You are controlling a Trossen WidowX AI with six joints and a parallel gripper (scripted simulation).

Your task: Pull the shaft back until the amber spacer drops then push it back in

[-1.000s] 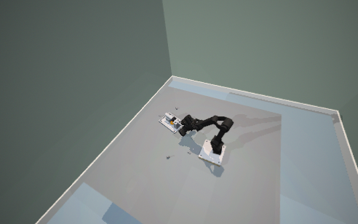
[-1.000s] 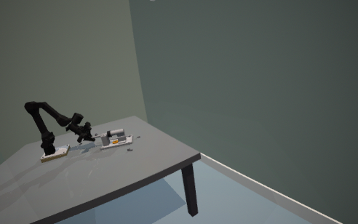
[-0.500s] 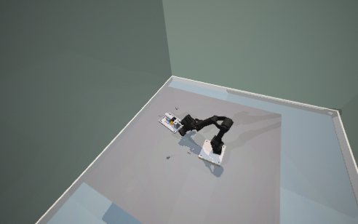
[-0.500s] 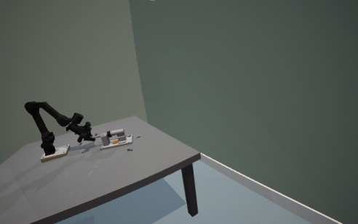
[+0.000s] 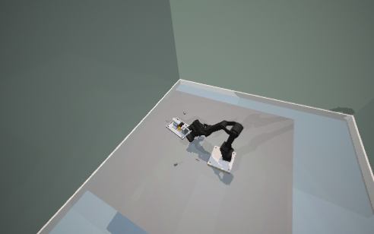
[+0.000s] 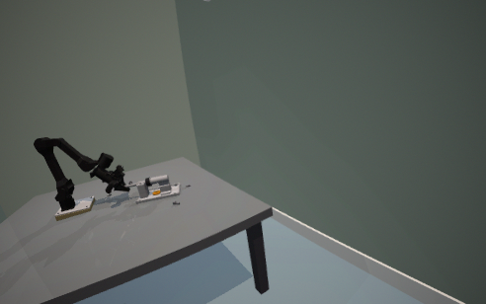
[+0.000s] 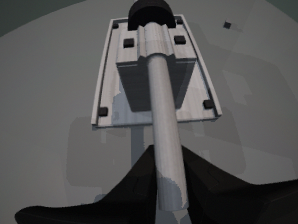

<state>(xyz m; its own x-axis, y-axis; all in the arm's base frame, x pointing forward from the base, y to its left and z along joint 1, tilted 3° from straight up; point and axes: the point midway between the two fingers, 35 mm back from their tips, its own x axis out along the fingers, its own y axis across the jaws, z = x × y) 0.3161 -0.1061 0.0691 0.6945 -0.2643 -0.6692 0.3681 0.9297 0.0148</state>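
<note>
Right now the grey steel shaft is 5 cm ahead of my gripper tip, 2 cm to the right of it and 3 cm above it. From my gripper tip the other things lie so: grey support block (15 cm ahead, 6 cm to the right, 1 cm below); then amber spacer (13 cm ahead, 5 cm to the right, 4 cm below); then black spacer (10 cm ahead, 4 cm to the right, 2 cm above).
</note>
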